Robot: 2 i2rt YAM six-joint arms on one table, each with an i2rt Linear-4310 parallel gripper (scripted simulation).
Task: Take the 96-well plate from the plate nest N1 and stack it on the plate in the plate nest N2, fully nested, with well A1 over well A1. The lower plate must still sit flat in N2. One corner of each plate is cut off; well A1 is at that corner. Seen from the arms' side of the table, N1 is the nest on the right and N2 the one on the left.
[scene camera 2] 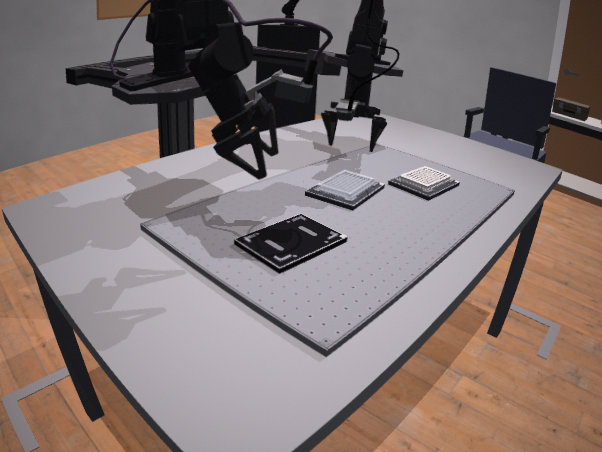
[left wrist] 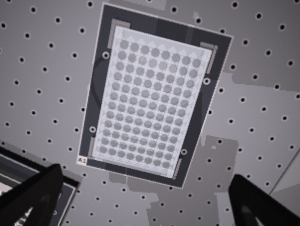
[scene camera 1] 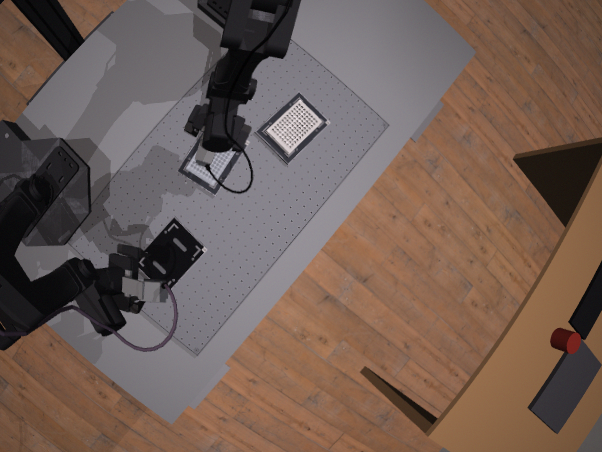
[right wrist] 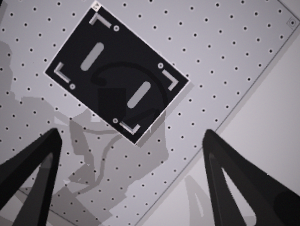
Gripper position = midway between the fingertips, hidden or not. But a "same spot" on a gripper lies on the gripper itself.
Scene:
My right gripper shows in scene camera 2 (269, 165), in scene camera 1 and in the right wrist view; in the left wrist view it is out of frame. The same spot on my right gripper: (right wrist: 262, 192) is (scene camera 1: 141, 303). One and the same spot on a black nest: (scene camera 1: 163, 250) is (scene camera 2: 283, 233).

